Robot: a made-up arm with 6 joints. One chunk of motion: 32 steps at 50 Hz.
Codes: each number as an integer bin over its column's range. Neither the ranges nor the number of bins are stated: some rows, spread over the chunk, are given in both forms.
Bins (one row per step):
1: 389 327 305 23 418 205
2: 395 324 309 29 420 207
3: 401 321 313 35 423 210
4: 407 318 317 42 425 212
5: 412 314 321 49 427 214
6: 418 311 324 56 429 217
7: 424 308 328 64 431 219
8: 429 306 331 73 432 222
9: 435 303 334 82 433 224
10: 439 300 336 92 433 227
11: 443 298 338 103 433 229
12: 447 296 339 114 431 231
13: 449 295 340 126 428 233
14: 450 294 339 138 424 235
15: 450 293 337 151 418 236
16: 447 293 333 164 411 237
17: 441 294 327 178 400 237
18: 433 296 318 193 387 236
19: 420 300 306 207 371 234
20: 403 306 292 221 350 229
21: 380 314 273 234 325 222
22: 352 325 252 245 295 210
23: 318 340 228 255 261 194
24: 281 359 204 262 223 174
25: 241 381 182 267 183 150
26: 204 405 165 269 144 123
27: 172 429 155 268 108 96
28: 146 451 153 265 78 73
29: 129 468 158 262 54 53
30: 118 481 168 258 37 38
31: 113 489 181 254 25 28
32: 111 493 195 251 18 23
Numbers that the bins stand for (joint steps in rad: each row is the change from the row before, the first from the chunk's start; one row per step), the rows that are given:
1: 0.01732 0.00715 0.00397 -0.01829 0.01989 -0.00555
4: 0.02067 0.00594 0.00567 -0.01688 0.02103 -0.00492
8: 0.02476 0.00432 0.00764 -0.01457 0.02217 -0.00402
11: 0.02736 0.00324 0.00862 -0.01234 0.02233 -0.00339
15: 0.02866 0.00256 0.00848 -0.00877 0.01989 -0.00276
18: 0.02550 0.00297 0.00581 -0.00565 0.01486 -0.00276
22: 0.01044 0.00688 -0.00349 -0.00178 -0.00008 -0.00510
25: -0.01020 0.01445 -0.01336 -0.00014 -0.01828 -0.01050
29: -0.03102 0.02619 -0.01674 -0.00052 -0.03923 -0.01923
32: -0.03436 0.02957 -0.01152 -0.00133 -0.04508 -0.02193
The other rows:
2: 0.01843 0.00675 0.00454 -0.01784 0.02022 -0.00537
3: 0.01955 0.00634 0.00510 -0.01740 0.02071 -0.00510
5: 0.02159 0.00540 0.00623 -0.01636 0.02136 -0.00474
6: 0.02271 0.00499 0.00665 -0.01584 0.02168 -0.00447
7: 0.02383 0.00459 0.00722 -0.01524 0.02201 -0.00429
9: 0.02587 0.00391 0.00806 -0.01390 0.02233 -0.00384
10: 0.02661 0.00351 0.00834 -0.01316 0.02233 -0.00357
12: 0.02810 0.00297 0.00877 -0.01152 0.02201 -0.00321
13: 0.02847 0.00283 0.00891 -0.01063 0.02152 -0.00303
14: 0.02866 0.00270 0.00877 -0.00974 0.02087 -0.00285
16: 0.02810 0.00256 0.00792 -0.00780 0.01876 -0.00267
17: 0.02699 0.00270 0.00707 -0.00676 0.01697 -0.00267
19: 0.02308 0.00351 0.00412 -0.00461 0.01226 -0.00294
20: 0.01992 0.00432 0.00214 -0.00357 0.00885 -0.00339
21: 0.01565 0.00540 -0.00053 -0.00260 0.00479 -0.00402
23: 0.00412 0.00891 -0.00687 -0.00104 -0.00561 -0.00654
24: -0.00276 0.01148 -0.01026 -0.00052 -0.01178 -0.00834
26: -0.01707 0.01769 -0.01575 0.00000 -0.02461 -0.01293
27: -0.02302 0.02093 -0.01716 -0.00007 -0.03046 -0.01536
28: -0.02786 0.02390 -0.01744 -0.00029 -0.03533 -0.01743
30: -0.03306 0.02795 -0.01533 -0.00081 -0.04199 -0.02058
31: -0.03399 0.02903 -0.01350 -0.00111 -0.04394 -0.02148

